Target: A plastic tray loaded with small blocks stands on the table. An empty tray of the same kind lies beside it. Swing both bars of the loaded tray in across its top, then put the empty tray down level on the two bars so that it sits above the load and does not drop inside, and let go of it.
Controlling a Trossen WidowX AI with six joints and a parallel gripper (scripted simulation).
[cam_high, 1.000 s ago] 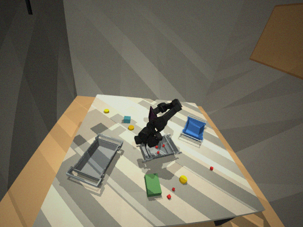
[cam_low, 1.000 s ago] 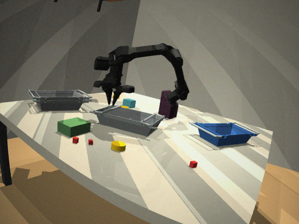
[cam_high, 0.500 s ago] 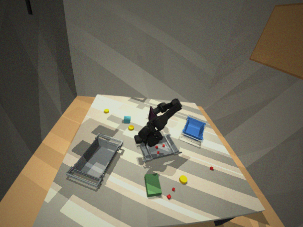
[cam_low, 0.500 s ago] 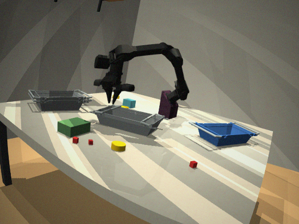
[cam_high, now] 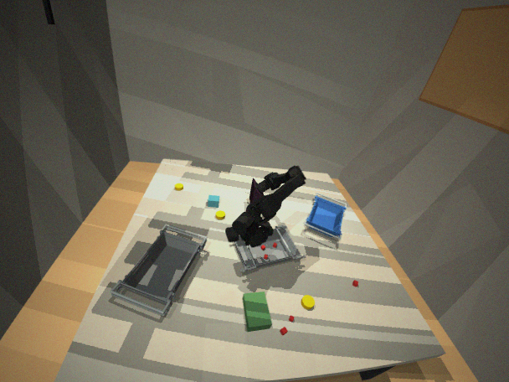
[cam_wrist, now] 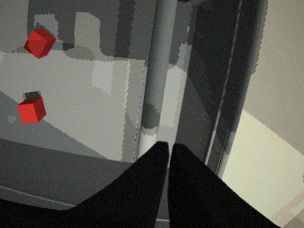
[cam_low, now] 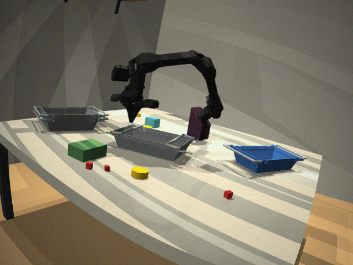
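The blue tray is 31 cm behind my gripper tip, 46 cm to the left of it and 4 cm below it. The rest, counted from my gripper tip: cyan cube: 34 cm behind, 19 cm to the right, 6 cm below; then green block: 25 cm ahead, 5 cm to the left, 6 cm below.
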